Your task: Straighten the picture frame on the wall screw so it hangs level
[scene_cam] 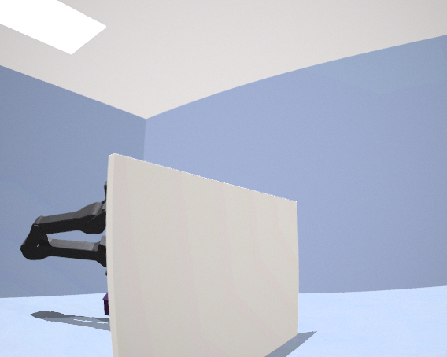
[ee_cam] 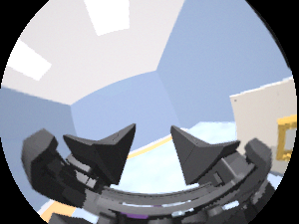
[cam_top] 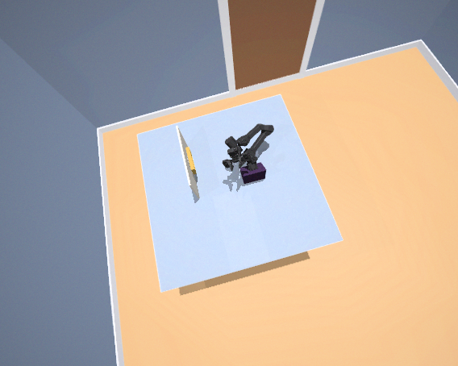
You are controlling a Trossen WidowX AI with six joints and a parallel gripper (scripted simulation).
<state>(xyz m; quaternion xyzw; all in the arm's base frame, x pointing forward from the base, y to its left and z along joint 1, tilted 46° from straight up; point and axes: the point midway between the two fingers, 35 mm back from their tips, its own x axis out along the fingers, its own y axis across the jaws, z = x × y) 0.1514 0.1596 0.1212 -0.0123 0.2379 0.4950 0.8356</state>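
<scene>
The yellow picture frame lies 27 cm ahead of my gripper tip, 26 cm to the right of it and 18 cm below it. Also, from my gripper tip: panel 28 cm ahead, 26 cm to the right, 18 cm below.
</scene>
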